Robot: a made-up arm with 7 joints.
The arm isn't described. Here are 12 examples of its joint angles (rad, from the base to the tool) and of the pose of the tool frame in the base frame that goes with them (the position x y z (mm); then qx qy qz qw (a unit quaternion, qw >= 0)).
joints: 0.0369 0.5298 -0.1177 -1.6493 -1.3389 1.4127 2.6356
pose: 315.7 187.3 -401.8 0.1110 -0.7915 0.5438 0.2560
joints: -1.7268 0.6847 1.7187 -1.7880 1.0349 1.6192 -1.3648
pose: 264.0 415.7 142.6 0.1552 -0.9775 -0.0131 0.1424
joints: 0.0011 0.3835 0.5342 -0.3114 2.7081 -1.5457 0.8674
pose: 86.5 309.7 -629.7 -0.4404 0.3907 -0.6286 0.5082
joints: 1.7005 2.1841 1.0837 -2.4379 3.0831 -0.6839 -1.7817
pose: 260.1 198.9 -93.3 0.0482 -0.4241 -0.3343 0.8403
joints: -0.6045 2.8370 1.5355 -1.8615 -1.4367 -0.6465 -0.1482
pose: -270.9 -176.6 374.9 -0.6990 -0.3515 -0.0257 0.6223
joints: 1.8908 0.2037 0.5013 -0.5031 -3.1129 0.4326 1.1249
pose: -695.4 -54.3 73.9 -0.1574 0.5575 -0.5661 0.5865
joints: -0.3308 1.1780 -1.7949 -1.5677 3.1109 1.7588 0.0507
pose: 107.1 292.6 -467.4 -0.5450 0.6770 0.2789 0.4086
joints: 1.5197 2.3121 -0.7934 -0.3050 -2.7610 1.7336 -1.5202
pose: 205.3 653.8 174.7 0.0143 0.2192 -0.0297 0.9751
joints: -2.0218 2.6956 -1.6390 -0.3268 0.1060 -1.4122 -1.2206
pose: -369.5 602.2 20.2 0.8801 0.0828 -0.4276 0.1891
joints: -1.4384 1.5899 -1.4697 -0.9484 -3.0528 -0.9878 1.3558
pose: 441.3 476.8 139.0 0.5520 0.5512 -0.5511 0.2962
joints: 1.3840 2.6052 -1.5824 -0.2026 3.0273 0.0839 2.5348
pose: 384.1 529.0 270.7 0.1147 -0.8272 0.4649 0.2940
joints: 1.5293 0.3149 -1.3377 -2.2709 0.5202 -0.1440 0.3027
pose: -247.4 -244.8 -170.7 -0.5214 -0.1774 0.5058 0.6639
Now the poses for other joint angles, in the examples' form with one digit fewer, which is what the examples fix.
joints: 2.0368 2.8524 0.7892 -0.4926 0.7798 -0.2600 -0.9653
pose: 501 430 -239 0.413 0.009 -0.869 0.273
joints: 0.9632 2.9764 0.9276 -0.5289 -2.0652 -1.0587 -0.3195
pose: 594 108 354 -0.212 -0.674 0.683 0.189
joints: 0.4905 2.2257 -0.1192 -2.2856 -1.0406 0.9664 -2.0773
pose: 271 272 -1 -0.515 -0.508 0.339 0.601
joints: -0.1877 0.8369 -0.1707 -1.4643 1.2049 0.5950 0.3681
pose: 401 298 -300 -0.253 -0.404 0.200 0.856
